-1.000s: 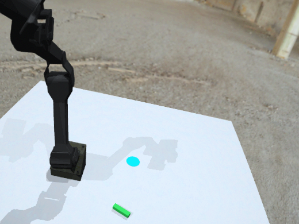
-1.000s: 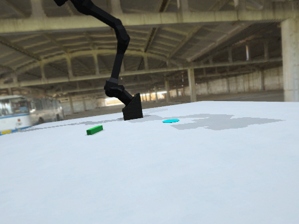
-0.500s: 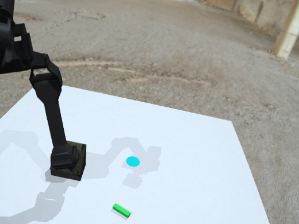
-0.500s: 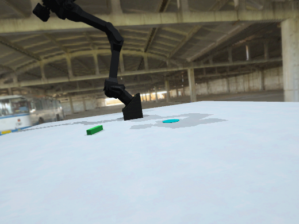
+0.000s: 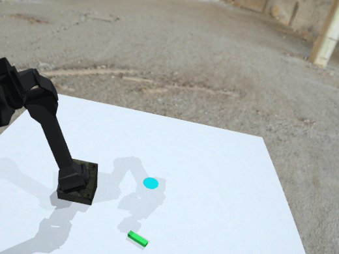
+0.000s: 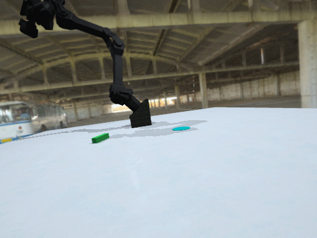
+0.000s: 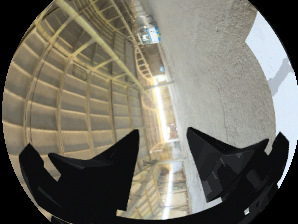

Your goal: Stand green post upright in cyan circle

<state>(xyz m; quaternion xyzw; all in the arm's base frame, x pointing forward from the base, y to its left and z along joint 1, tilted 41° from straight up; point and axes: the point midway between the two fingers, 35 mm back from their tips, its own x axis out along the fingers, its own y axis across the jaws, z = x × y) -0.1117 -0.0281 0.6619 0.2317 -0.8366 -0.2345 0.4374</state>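
Now: gripper tip 56 cm above the green post, 35 cm to the right of it and 35 cm short of it. Also, from my gripper tip: cyan circle (61 cm to the left, 57 cm below, 36 cm ahead).
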